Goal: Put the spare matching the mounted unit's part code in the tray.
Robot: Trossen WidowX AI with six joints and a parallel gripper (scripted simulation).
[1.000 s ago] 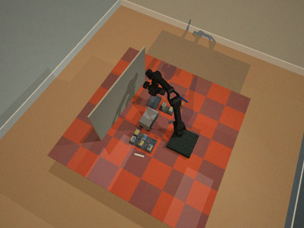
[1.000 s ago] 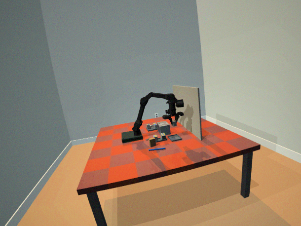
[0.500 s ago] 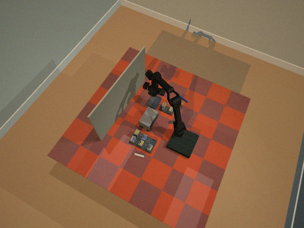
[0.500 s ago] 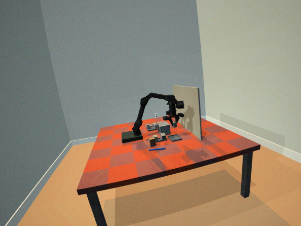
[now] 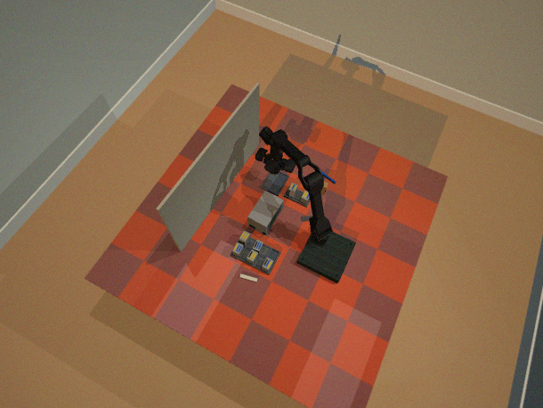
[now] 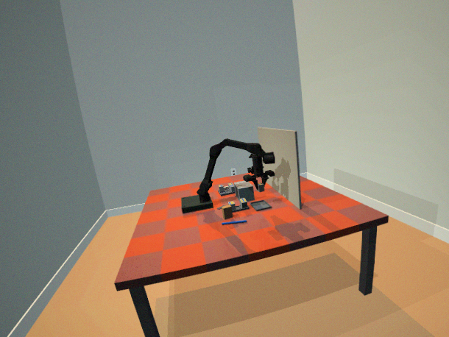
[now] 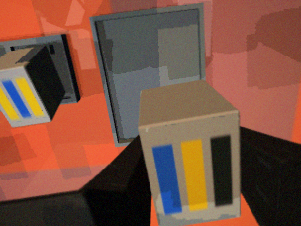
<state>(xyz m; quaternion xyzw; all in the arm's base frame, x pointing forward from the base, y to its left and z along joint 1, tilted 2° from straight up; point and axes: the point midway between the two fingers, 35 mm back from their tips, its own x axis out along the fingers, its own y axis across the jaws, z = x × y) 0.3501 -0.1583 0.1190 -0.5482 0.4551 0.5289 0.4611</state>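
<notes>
My gripper tip is now 1 cm past the grey tray and 11 cm above it. Round my gripper tip: brown box: 23 cm behind, 8 cm to the right, 8 cm below; grey mounted unit: 7 cm behind, 20 cm to the left, 6 cm below; tan spare block: 2 cm above.
</notes>
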